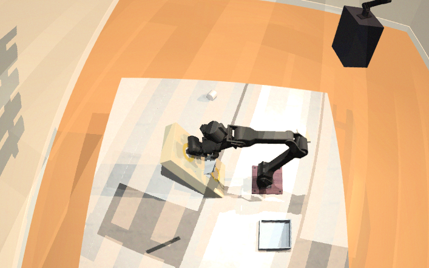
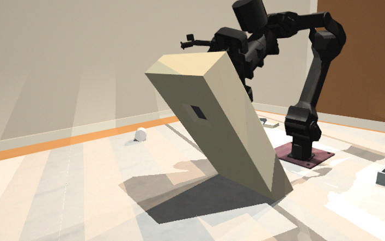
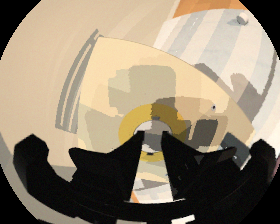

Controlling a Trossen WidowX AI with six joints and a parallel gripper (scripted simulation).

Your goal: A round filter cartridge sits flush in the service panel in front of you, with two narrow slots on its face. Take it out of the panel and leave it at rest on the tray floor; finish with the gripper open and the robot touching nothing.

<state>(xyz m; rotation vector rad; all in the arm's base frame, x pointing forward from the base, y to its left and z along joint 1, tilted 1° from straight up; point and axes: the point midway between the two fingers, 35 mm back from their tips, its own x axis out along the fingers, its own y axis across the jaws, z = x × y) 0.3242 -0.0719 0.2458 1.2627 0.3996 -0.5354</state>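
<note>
Now: the round filter cartridge 10 mm ahead of my gripper tip and 10 mm below it. Round my gripper tip: cream block: 640 mm behind, 170 mm to the right, 220 mm below; then grey tray: 350 mm behind, 360 mm to the left, 220 mm below; then service panel: 40 mm behind, 10 mm to the left, 80 mm below.
</note>
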